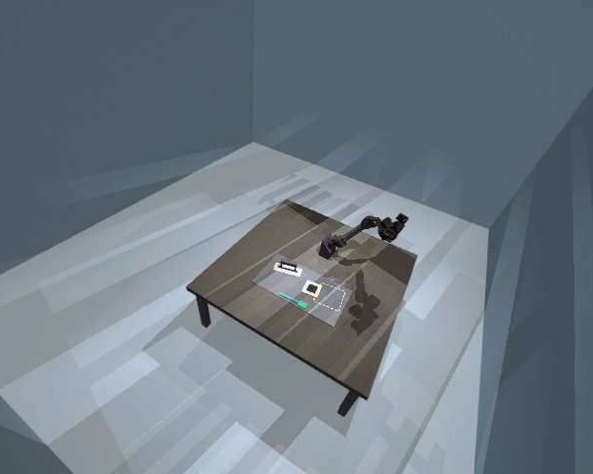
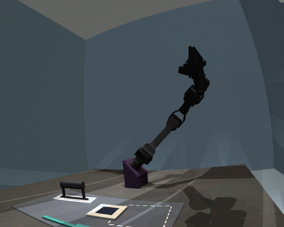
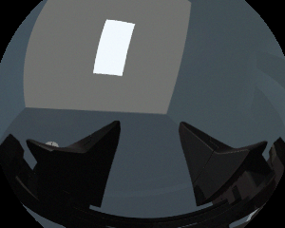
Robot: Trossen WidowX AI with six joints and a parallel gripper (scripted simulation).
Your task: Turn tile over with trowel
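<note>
Right now my gripper tip is 61 cm above the trowel, 56 cm to the left of it and 14 cm short of it. The rest, counted from my gripper tip: grey mat: 67 cm below, 42 cm to the right, 23 cm ahead; tile: 65 cm below, 35 cm to the right, 22 cm ahead; teal-green flat tool: 65 cm below, 40 cm to the right, 37 cm ahead.
</note>
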